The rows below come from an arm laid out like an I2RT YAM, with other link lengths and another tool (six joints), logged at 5 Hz.
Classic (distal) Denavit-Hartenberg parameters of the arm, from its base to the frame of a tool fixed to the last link. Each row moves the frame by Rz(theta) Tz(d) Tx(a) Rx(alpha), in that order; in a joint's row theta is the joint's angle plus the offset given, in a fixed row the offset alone. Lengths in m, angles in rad.
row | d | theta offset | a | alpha
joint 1 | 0.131 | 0 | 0.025 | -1.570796
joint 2 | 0 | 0 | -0.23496 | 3.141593
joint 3 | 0 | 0.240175 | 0.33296 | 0
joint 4 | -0.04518 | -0.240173 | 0.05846 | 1.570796
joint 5 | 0.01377 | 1.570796 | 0 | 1.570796
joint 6 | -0.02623 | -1.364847 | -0.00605 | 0.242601
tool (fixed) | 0.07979 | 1.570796 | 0 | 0
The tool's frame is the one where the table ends.
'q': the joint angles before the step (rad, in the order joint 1, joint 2, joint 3, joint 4, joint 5, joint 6). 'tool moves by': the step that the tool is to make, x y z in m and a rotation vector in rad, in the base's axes. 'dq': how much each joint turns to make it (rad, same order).
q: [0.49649, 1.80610, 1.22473, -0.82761, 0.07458, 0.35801]
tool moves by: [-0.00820, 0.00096, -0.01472, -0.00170, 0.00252, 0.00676]
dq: [0.01220, -0.00039, -0.04769, 0.04387, 0.00114, 0.00534]
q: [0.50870, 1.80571, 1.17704, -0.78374, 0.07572, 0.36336]
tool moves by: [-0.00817, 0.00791, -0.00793, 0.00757, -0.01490, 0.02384]
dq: [0.02785, 0.00038, -0.02594, 0.04271, 0.00153, 0.00382]
